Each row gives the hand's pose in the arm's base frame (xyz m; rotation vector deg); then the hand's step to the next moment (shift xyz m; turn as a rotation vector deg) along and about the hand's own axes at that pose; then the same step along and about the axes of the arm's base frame.
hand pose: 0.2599 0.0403 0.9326 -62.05 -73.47 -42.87
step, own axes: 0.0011 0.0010 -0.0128 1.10 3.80 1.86
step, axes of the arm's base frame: 0.0058 -0.0114 0.0016 2.97 3.20 0.18
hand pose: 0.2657 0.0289 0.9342 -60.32 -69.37 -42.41
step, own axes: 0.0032 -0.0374 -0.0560 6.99 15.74 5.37
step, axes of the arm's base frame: -0.0119 -0.0654 0.0113 13.74 11.28 3.06
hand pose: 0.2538 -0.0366 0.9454 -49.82 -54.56 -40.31
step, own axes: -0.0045 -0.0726 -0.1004 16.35 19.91 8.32
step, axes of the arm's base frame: -0.0223 -0.1213 -0.0124 19.91 14.61 11.10
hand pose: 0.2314 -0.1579 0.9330 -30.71 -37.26 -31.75
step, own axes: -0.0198 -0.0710 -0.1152 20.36 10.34 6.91
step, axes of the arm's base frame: -0.0104 -0.1164 -0.0710 17.17 5.56 15.60
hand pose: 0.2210 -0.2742 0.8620 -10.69 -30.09 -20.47
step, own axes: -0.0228 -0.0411 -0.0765 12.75 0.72 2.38
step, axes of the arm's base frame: 0.0009 -0.0516 -0.0735 9.46 -2.34 8.59
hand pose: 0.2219 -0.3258 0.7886 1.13 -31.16 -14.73
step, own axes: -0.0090 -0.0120 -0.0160 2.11 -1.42 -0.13
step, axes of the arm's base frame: -0.0020 -0.0102 -0.0193 1.47 -1.90 0.84
